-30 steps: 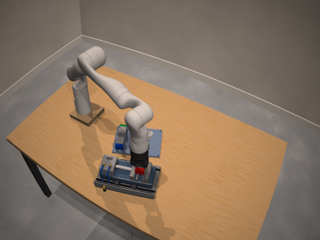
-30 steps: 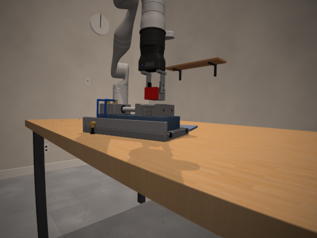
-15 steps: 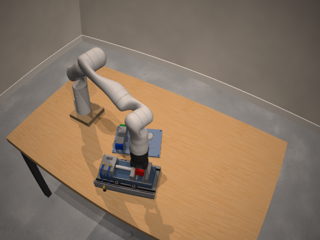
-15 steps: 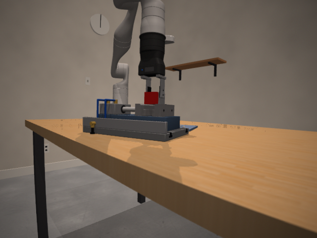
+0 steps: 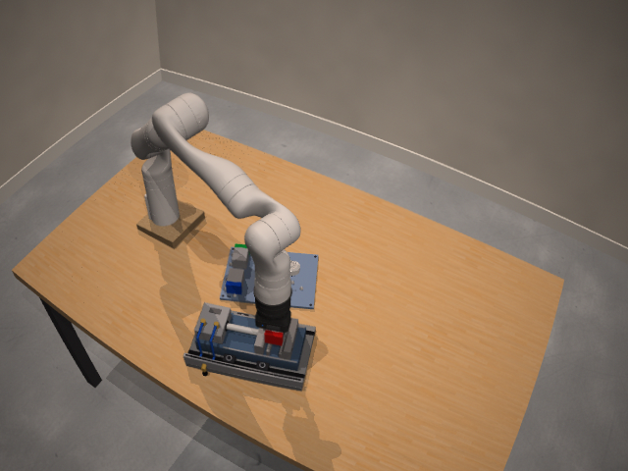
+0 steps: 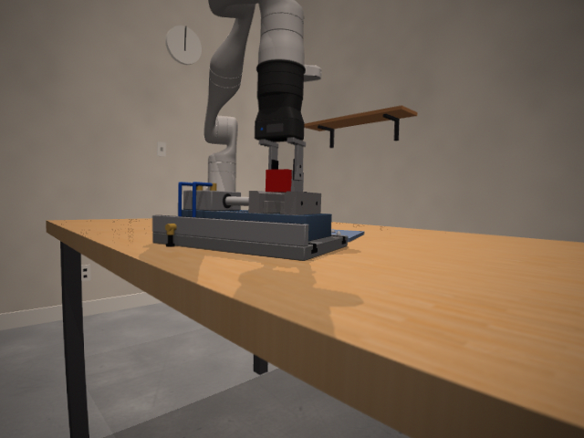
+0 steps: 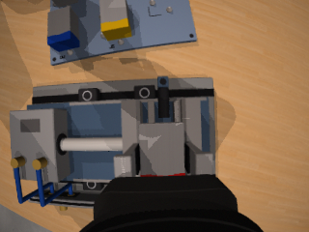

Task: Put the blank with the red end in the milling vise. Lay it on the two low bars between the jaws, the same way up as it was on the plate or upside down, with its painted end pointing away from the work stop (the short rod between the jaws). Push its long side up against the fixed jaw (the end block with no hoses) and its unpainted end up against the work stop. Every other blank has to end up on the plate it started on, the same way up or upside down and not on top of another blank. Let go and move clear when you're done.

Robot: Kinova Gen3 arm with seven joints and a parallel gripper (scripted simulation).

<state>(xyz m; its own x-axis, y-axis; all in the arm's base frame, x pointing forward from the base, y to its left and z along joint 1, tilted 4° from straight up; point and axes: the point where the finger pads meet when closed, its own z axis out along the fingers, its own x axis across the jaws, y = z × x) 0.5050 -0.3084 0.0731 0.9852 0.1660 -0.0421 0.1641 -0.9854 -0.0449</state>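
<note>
Right now my hand is 2 cm above the red-ended blank. Also, from my hand: fixed jaw 3 cm ahead, 1 cm to the left, 6 cm below; moving jaw 3 cm behind, 6 cm below; work stop 5 cm to the left, 4 cm below.
</note>
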